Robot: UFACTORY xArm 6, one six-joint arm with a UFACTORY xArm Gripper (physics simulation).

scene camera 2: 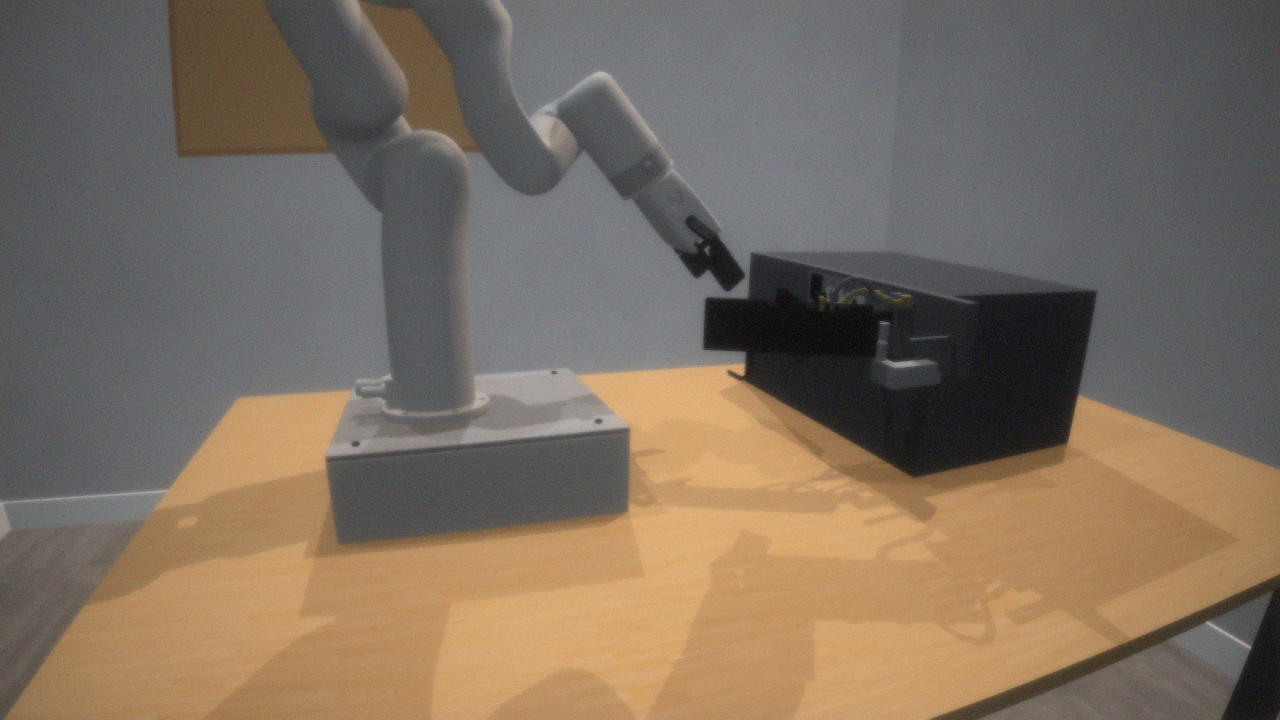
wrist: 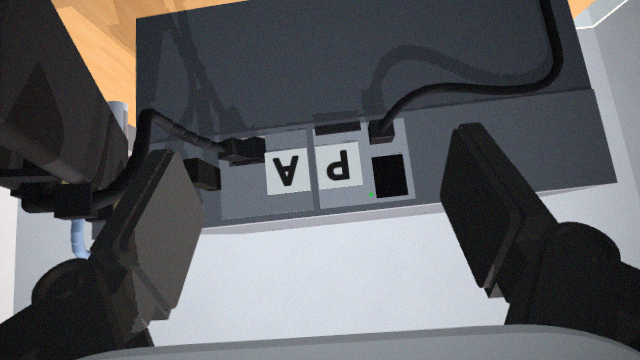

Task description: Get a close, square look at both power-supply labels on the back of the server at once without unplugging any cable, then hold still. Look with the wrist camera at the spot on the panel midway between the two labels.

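Places are measured from the arm's base along level axes (x left, y back, z up), in centimetres.
Pixels of known places: gripper, between the fingertips: [scene camera 2: 719,277] [wrist: 317,172]; arm's base, origin of its link: [scene camera 2: 435,409].
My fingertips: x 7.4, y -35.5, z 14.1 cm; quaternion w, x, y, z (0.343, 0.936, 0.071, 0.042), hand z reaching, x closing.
For each thing: its top centre in the pictures, then the offset to it from my fingertips. "pt": a spot on its surface instead.
- P label, a spot on its surface: [wrist: 355,177] pt dx +5.8, dy -18.2, dz -2.8 cm
- narrow dark seam, a spot on its surface: [wrist: 314,175] pt dx +2.1, dy -19.1, dz -3.4 cm
- black plug, centre of its top: [wrist: 238,159] dx -4.8, dy -19.8, dz -5.7 cm
- dark bar, a spot on its surface: [scene camera 2: 769,326] pt dx -13.0, dy -2.2, dz -3.6 cm
- large dark part, a spot on its surface: [wrist: 40,100] pt dx -8.4, dy +0.4, dz -2.9 cm
- grey bracket, a spot on its surface: [scene camera 2: 905,372] pt dx -17.4, dy -17.7, dz -8.1 cm
The black server [scene camera 2: 1011,376] [wrist: 515,140] stands on the table. In the wrist view, its back carries two white labels side by side, the "A" label [wrist: 272,187] and the "P" label [wrist: 355,177]. Both are upside down, tilted slightly and readable, near the view's centre. A narrow dark seam [wrist: 314,175] runs between them. A black plug [wrist: 242,150] touches or overlaps the A label's upper left corner; another plug [wrist: 381,132] sits right of the P label. My gripper [scene camera 2: 716,275] [wrist: 317,172] is open and empty, above and in front of the server's back; its fingers flank the labels.
A dark bar [scene camera 2: 769,326] juts out behind the server; a large dark part [wrist: 40,100] fills the wrist view's upper left. Black cables [wrist: 465,89] loop near both plugs. A grey bracket [scene camera 2: 905,372] stands at the server's near corner. The robot's base box [scene camera 2: 483,492] is at left.
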